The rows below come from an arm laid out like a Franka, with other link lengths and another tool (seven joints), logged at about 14 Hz.
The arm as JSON. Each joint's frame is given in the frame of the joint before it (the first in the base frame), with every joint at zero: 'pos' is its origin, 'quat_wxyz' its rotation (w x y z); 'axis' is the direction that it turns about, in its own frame. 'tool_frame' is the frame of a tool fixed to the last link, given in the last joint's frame.
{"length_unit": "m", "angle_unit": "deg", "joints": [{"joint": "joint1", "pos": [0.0, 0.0, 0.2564], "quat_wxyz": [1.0, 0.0, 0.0, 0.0], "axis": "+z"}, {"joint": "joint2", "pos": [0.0, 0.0, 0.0], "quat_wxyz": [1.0, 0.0, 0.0, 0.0], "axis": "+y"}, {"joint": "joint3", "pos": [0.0, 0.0, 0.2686], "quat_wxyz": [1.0, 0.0, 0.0, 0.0], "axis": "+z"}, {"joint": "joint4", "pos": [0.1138, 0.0, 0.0], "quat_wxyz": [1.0, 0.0, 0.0, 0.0], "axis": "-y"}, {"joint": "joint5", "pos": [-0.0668, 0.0, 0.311], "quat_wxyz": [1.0, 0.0, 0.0, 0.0], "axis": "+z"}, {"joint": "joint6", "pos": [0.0, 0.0, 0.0], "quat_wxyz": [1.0, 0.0, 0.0, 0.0], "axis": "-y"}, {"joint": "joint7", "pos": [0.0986, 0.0, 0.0], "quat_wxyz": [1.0, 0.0, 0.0, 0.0], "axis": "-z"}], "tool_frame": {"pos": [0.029, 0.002, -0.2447], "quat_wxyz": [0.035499, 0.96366, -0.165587, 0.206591]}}
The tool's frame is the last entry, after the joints.
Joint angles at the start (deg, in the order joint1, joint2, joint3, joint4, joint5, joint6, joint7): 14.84 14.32 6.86 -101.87 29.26 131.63 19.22
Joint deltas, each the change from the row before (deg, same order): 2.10 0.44 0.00 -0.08 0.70 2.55 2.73; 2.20 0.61 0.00 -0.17 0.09 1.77 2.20; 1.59 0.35 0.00 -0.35 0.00 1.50 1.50; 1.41 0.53 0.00 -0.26 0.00 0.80 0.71; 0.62 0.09 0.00 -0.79 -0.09 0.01 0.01; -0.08 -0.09 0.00 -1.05 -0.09 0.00 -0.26; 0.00 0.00 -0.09 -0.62 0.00 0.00 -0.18; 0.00 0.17 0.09 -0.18 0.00 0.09 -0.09; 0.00 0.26 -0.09 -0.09 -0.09 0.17 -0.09; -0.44 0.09 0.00 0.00 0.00 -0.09 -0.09; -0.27 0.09 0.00 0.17 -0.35 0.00 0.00; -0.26 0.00 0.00 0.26 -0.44 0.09 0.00
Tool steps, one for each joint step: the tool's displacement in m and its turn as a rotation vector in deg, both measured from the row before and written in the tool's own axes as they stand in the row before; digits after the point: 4 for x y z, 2 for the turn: -0.0146 -0.0132 0.0026 0.54 0.34 2.01; -0.0200 -0.0082 0.0049 -0.04 -0.18 0.75; -0.0144 -0.0047 0.0034 0.02 0.00 0.45; -0.0154 -0.0015 0.0050 -0.22 -0.44 -0.31; -0.0098 0.0050 0.0043 -0.72 -0.55 -0.64; -0.0022 0.0083 0.0043 -0.82 -0.24 -0.31; -0.0011 0.0053 0.0031 -0.53 -0.15 -0.14; -0.0017 0.0019 0.0023 -0.20 -0.13 -0.12; 0.0007 0.0022 0.0029 -0.21 0.08 -0.05; 0.0044 0.0024 0.0012 -0.18 0.10 0.28; 0.0037 0.0004 0.0003 -0.02 0.31 -0.06; 0.0045 -0.0011 -0.0011 0.20 0.48 -0.12
